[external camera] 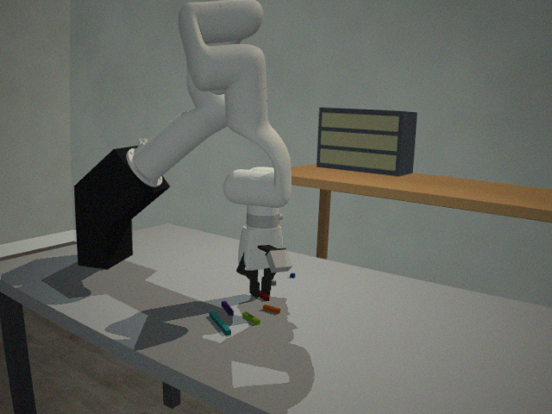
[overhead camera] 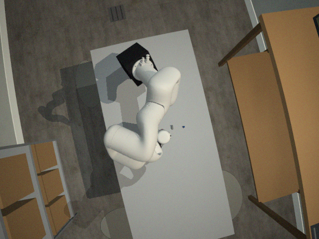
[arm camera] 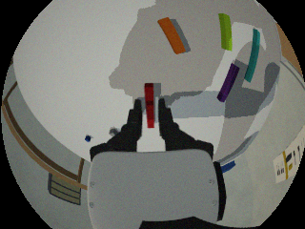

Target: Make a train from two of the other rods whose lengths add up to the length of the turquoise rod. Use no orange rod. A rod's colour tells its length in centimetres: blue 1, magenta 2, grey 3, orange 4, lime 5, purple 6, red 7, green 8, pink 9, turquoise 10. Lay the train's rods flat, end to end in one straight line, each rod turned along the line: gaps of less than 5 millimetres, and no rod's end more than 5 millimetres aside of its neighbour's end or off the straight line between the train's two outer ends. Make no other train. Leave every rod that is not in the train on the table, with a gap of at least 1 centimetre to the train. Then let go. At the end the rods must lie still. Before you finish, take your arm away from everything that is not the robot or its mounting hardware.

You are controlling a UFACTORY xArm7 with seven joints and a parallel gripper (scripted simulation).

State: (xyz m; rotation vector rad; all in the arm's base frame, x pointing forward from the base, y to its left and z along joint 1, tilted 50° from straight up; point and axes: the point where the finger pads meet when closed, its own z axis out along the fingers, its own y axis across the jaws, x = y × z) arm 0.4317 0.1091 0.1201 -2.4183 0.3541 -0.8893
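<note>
The red rod lies 20 mm below my hand. The rest, counted from my hand: purple rod 40 mm ahead, 110 mm to the right, 20 mm below; then orange rod 90 mm ahead, 30 mm to the right, 20 mm below; then grey rod 60 mm behind, 70 mm to the left, 20 mm below.
</note>
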